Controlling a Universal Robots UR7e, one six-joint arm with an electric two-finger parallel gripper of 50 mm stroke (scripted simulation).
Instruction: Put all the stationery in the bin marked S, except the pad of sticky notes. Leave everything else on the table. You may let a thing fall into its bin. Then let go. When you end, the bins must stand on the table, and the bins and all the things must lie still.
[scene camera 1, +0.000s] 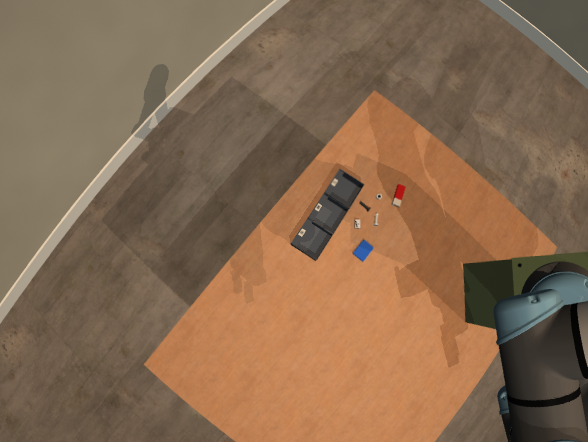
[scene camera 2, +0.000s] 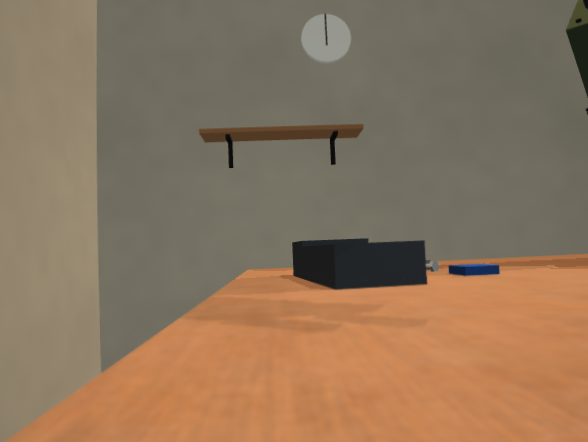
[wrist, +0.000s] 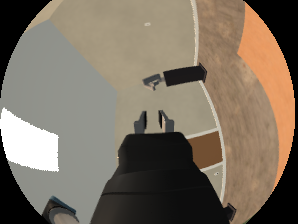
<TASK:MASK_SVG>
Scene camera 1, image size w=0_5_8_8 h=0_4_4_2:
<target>dark bin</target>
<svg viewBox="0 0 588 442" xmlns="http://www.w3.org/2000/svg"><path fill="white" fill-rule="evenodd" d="M341 169L338 170L291 242L293 247L315 261L319 258L350 209L349 206L352 206L352 201L354 202L354 198L357 198L357 194L360 193L359 190L361 191L360 189L365 185Z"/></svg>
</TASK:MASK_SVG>
